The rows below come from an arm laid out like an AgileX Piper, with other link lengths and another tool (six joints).
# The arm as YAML. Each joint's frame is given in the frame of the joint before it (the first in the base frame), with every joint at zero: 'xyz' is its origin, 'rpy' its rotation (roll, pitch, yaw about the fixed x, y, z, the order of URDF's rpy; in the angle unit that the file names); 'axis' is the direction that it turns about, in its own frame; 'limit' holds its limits. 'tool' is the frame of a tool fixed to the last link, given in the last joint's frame.
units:
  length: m
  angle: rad
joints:
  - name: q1
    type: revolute
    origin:
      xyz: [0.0, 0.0, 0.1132]
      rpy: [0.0, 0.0, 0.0]
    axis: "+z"
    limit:
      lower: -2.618
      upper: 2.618
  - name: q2
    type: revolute
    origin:
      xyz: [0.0, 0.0, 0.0]
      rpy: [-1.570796, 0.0, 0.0]
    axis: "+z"
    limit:
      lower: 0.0
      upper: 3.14
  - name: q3
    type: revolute
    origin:
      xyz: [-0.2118, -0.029, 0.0]
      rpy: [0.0, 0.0, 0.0]
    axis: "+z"
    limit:
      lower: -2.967
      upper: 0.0
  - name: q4
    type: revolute
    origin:
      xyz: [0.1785, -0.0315, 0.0]
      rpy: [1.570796, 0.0, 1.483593]
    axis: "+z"
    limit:
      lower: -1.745
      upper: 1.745
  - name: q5
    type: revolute
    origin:
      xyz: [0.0, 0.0, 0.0]
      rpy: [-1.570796, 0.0, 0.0]
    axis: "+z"
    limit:
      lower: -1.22
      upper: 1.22
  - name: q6
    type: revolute
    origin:
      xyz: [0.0, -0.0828, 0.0]
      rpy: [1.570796, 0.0, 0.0]
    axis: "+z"
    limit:
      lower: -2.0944
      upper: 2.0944
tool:
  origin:
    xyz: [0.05, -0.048, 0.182]
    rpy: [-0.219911, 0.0, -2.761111]
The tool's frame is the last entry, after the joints.
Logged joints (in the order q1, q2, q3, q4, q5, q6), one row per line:
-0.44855 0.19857 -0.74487 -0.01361 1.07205 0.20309
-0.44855 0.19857 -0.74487 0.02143 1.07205 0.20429
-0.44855 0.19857 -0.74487 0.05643 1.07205 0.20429
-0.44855 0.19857 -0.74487 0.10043 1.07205 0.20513
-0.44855 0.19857 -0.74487 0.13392 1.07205 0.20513
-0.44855 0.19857 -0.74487 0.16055 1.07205 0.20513
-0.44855 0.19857 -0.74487 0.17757 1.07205 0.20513
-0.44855 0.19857 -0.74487 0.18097 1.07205 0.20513
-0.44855 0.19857 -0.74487 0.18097 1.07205 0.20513
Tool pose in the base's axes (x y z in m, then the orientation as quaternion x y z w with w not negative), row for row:
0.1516 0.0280 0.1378 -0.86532 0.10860 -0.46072 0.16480
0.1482 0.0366 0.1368 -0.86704 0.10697 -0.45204 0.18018
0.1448 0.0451 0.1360 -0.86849 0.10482 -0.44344 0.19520
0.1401 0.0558 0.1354 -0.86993 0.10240 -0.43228 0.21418
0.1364 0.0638 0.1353 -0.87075 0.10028 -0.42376 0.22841
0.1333 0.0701 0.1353 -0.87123 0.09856 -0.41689 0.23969
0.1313 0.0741 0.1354 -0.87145 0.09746 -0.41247 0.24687
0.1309 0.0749 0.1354 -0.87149 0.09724 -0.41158 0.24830
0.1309 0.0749 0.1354 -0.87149 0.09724 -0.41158 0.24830
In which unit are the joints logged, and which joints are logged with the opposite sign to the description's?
The joints are logged in radians. Opposite sign: q1.
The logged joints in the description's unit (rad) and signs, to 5 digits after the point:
0.44855 0.19857 -0.74487 -0.01361 1.07205 0.20309
0.44855 0.19857 -0.74487 0.02143 1.07205 0.20429
0.44855 0.19857 -0.74487 0.05643 1.07205 0.20429
0.44855 0.19857 -0.74487 0.10043 1.07205 0.20513
0.44855 0.19857 -0.74487 0.13392 1.07205 0.20513
0.44855 0.19857 -0.74487 0.16055 1.07205 0.20513
0.44855 0.19857 -0.74487 0.17757 1.07205 0.20513
0.44855 0.19857 -0.74487 0.18097 1.07205 0.20513
0.44855 0.19857 -0.74487 0.18097 1.07205 0.20513

